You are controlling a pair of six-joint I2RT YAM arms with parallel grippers.
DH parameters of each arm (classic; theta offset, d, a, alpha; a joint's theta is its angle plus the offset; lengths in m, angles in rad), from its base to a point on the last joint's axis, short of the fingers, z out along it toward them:
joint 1: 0 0.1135 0.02 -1.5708
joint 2: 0 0 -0.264 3.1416
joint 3: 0.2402 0 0.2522 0
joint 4: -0.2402 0 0.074 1.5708
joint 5: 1.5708 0 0 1.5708
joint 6: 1.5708 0.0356 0 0
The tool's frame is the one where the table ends.
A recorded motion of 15 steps. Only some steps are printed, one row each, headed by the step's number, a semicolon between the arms.
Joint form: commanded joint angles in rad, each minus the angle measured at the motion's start. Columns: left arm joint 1, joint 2, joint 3, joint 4, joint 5, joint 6; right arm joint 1, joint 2, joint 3, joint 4, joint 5, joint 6.
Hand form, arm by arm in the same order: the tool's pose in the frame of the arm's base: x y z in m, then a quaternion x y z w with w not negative. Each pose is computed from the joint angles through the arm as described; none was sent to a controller.
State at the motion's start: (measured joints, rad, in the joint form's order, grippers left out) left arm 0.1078 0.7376 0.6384 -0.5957 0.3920 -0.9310; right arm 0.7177 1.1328 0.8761 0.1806 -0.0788 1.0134
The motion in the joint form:
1: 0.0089 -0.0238 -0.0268 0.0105 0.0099 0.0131; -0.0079 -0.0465 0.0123 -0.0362 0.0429 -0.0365
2: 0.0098 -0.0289 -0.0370 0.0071 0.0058 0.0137; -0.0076 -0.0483 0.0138 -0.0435 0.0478 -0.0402
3: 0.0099 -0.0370 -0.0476 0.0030 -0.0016 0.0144; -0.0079 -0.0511 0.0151 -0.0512 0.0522 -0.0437
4: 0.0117 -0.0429 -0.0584 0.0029 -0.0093 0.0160; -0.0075 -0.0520 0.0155 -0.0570 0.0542 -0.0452
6: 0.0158 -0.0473 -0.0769 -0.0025 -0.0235 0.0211; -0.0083 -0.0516 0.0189 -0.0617 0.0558 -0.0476
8: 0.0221 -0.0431 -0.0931 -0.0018 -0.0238 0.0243; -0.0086 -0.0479 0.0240 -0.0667 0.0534 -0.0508
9: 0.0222 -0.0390 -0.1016 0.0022 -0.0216 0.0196; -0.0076 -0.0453 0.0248 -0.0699 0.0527 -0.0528
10: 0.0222 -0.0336 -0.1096 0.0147 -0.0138 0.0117; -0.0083 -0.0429 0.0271 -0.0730 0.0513 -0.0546
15: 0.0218 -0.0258 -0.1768 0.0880 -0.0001 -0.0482; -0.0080 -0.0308 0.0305 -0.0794 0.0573 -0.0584
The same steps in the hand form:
1: 0.1533 0.0040 0.2533 -0.36391 0.81213 -0.32951 0.31534; 0.1952 0.1694 0.3519 0.08439 0.72083 0.52239 0.44765
2: 0.1521 0.0041 0.2503 -0.36650 0.81313 -0.32653 0.31285; 0.1949 0.1690 0.3521 0.08483 0.72217 0.51939 0.44890
3: 0.1504 0.0041 0.2474 -0.36910 0.81396 -0.32260 0.31173; 0.1945 0.1684 0.3524 0.08535 0.72335 0.51652 0.45021
4: 0.1493 0.0045 0.2445 -0.37177 0.81440 -0.31835 0.31176; 0.1943 0.1682 0.3521 0.08556 0.72488 0.51459 0.44993
6: 0.1476 0.0054 0.2384 -0.37787 0.81683 -0.30861 0.30782; 0.1945 0.1680 0.3527 0.08560 0.72546 0.51302 0.45077
8: 0.1474 0.0063 0.2326 -0.38258 0.81883 -0.30435 0.30087; 0.1951 0.1686 0.3531 0.08391 0.72689 0.51185 0.45012
9: 0.1477 0.0063 0.2296 -0.38554 0.81906 -0.30474 0.29601; 0.1954 0.1692 0.3525 0.08282 0.72872 0.51045 0.44894
10: 0.1488 0.0062 0.2273 -0.38728 0.81783 -0.30892 0.29280; 0.1959 0.1694 0.3524 0.08210 0.72990 0.50937 0.44839
15: 0.1504 0.0059 0.2099 -0.40884 0.80653 -0.32276 0.27961; 0.1981 0.1712 0.3500 0.08331 0.73490 0.50304 0.44714

